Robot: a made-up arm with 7 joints. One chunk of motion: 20 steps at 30 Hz.
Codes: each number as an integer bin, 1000 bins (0 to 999) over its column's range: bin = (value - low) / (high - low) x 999, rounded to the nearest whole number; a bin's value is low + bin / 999 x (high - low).
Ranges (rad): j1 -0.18..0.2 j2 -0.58..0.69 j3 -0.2..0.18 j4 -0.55..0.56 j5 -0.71..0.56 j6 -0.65..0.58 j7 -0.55..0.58
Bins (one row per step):
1: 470 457 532 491 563 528 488
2: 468 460 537 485 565 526 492
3: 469 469 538 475 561 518 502
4: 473 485 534 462 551 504 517
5: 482 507 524 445 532 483 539
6: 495 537 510 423 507 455 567
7: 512 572 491 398 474 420 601
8: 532 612 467 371 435 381 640
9: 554 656 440 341 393 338 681
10: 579 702 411 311 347 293 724
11: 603 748 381 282 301 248 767
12: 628 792 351 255 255 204 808
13: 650 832 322 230 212 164 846
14: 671 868 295 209 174 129 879
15: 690 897 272 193 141 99 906
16: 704 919 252 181 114 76 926
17: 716 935 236 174 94 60 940
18: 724 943 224 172 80 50 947
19: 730 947 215 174 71 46 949
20: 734 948 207 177 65 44 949
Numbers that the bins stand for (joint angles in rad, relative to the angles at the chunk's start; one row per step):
1: -0.0012 0.0010 0.0024 -0.0044 0.0057 0.0001 0.0020
2: -0.0020 0.0048 0.0043 -0.0111 0.0083 -0.0024 0.0065
3: -0.0016 0.0162 0.0046 -0.0222 0.0032 -0.0122 0.0178
4: -0.0001 0.0366 0.0031 -0.0367 -0.0095 -0.0295 0.0348
5: 0.0033 0.0645 -0.0007 -0.0556 -0.0337 -0.0553 0.0597
6: 0.0083 0.1027 -0.0060 -0.0800 -0.0655 -0.0898 0.0914
7: 0.0148 0.1472 -0.0132 -0.1078 -0.1074 -0.1329 0.1298
8: 0.0224 0.1980 -0.0224 -0.1378 -0.1570 -0.1809 0.1739
9: 0.0307 0.2540 -0.0326 -0.1711 -0.2104 -0.2338 0.2203
10: 0.0402 0.3124 -0.0437 -0.2044 -0.2689 -0.2892 0.2689
11: 0.0494 0.3709 -0.0551 -0.2367 -0.3273 -0.3447 0.3176
12: 0.0589 0.4268 -0.0665 -0.2667 -0.3858 -0.3988 0.3640
13: 0.0672 0.4777 -0.0775 -0.2944 -0.4405 -0.4481 0.4069
14: 0.0752 0.5235 -0.0878 -0.3178 -0.4888 -0.4912 0.4443
15: 0.0825 0.5603 -0.0965 -0.3356 -0.5308 -0.5281 0.4748
16: 0.0878 0.5883 -0.1041 -0.3489 -0.5651 -0.5564 0.4974
17: 0.0924 0.6086 -0.1102 -0.3567 -0.5905 -0.5761 0.5133
18: 0.0954 0.6188 -0.1148 -0.3589 -0.6083 -0.5884 0.5212
19: 0.0977 0.6239 -0.1182 -0.3567 -0.6197 -0.5934 0.5234
20: 0.0992 0.6252 -0.1213 -0.3533 -0.6274 -0.5958 0.5234

